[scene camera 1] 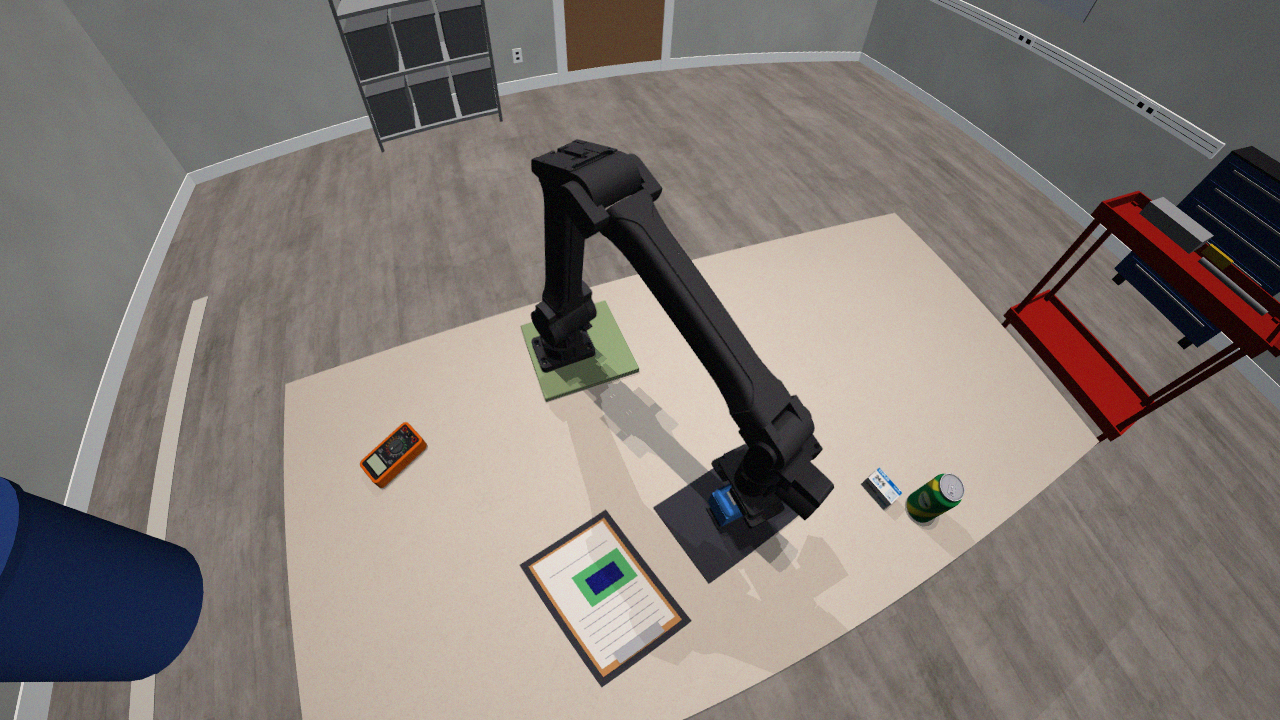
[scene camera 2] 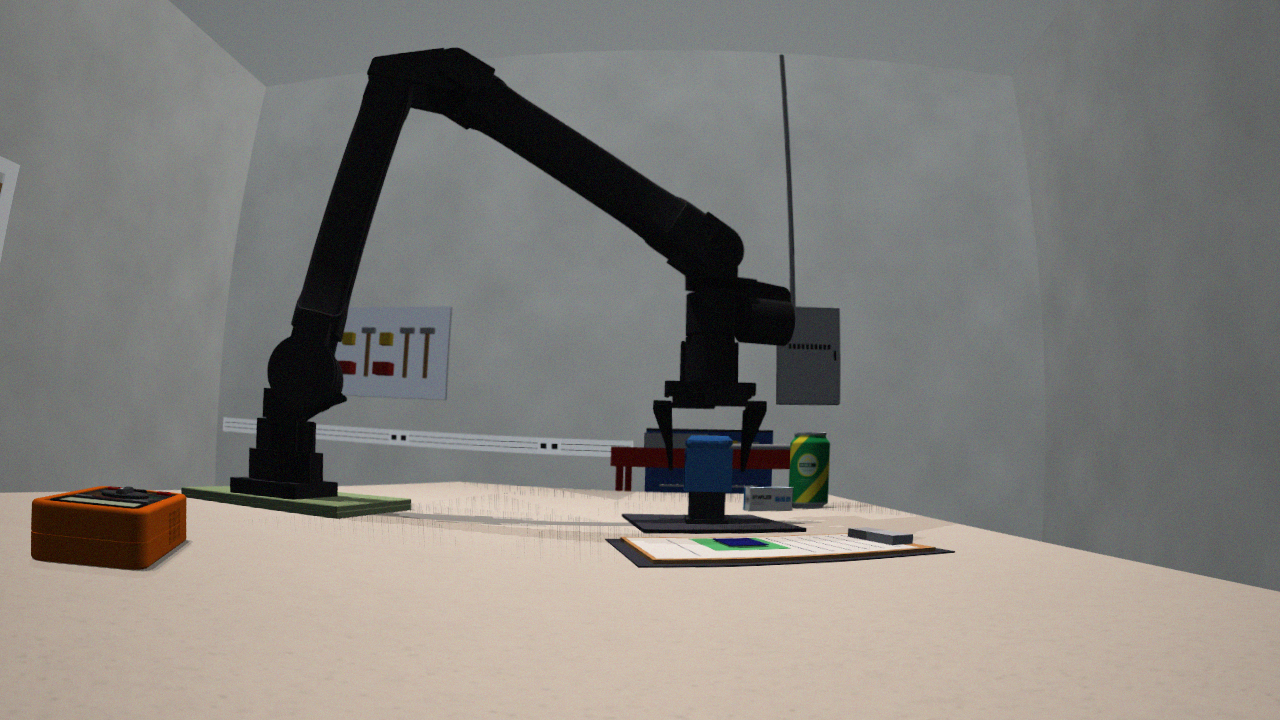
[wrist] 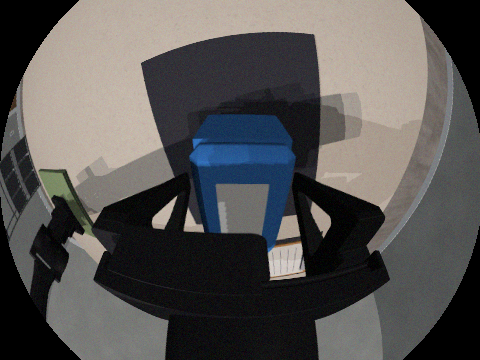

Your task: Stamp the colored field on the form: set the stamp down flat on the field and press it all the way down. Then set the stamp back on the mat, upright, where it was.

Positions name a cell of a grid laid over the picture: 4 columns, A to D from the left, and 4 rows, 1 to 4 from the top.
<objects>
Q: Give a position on a clipboard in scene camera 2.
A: C4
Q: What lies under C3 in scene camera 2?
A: The gripper.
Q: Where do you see a dark mat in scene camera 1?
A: At C4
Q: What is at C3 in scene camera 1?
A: The gripper.
</objects>
